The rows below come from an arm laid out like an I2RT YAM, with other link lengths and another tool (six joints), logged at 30 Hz.
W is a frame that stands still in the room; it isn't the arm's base.
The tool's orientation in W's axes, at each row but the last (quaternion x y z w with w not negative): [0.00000 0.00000 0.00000 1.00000]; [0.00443 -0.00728 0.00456 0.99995]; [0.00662 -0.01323 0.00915 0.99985]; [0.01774 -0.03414 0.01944 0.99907]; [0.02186 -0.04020 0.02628 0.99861]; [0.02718 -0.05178 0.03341 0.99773]
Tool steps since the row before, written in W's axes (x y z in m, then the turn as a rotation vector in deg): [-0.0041 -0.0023 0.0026 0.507 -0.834 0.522]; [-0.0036 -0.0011 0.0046 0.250 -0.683 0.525]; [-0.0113 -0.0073 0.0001 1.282 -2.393 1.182]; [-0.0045 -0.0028 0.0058 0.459 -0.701 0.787]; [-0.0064 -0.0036 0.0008 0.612 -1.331 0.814]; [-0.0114 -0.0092 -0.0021 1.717 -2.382 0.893]
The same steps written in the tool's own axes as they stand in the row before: [-0.0041 -0.0023 0.0026 0.507 -0.834 0.522]; [-0.0035 -0.0010 0.0047 0.251 -0.681 0.527]; [-0.0114 -0.0071 0.0005 1.269 -2.401 1.180]; [-0.0042 -0.0024 0.0062 0.485 -0.692 0.779]; [-0.0065 -0.0032 0.0015 0.608 -1.327 0.823]; [-0.0121 -0.0085 -0.0004 1.646 -2.447 0.850]
